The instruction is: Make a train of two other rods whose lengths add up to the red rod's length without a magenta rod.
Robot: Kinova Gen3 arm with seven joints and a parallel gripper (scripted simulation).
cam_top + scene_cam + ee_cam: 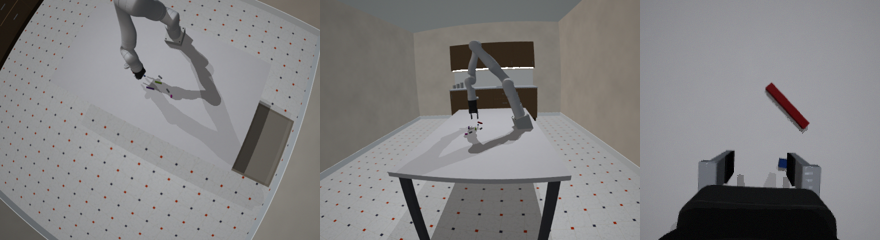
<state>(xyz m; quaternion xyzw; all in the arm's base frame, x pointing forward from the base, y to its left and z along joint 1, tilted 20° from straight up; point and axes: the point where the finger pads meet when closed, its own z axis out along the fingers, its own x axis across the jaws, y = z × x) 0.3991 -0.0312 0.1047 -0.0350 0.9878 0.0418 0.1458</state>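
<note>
The blue rod is 7 cm below my hand, 3 cm behind it and 1 cm to the left of it. Round my hand: purple rod: 10 cm to the left, 7 cm below, 2 cm ahead; lime rod: 13 cm to the left, 7 cm below, 5 cm behind; red rod: 7 cm to the right, 7 cm below, 3 cm behind.
</note>
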